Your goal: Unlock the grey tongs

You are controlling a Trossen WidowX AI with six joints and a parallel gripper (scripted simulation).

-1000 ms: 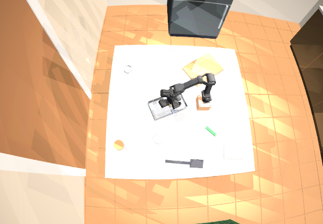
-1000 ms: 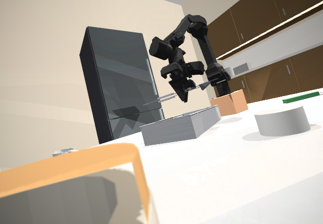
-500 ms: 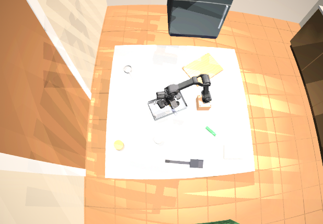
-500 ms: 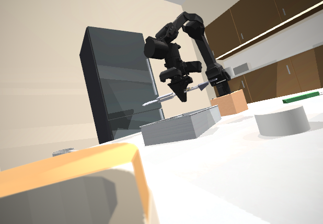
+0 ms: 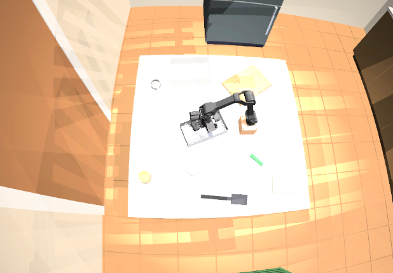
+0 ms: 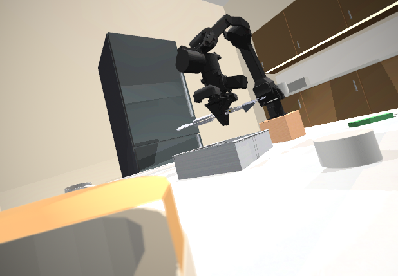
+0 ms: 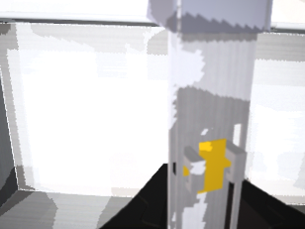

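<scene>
Right now the yellow lock piece is 4 cm above my gripper tip, 2 cm to the left of it and 1 cm behind it. Also, from my gripper tip: roasting tin: 7 cm below, 1 cm to the right; green-handled tool: 38 cm behind, 29 cm to the left, 9 cm below; dark spatula: 50 cm to the left, 10 cm below, 10 cm behind.
</scene>
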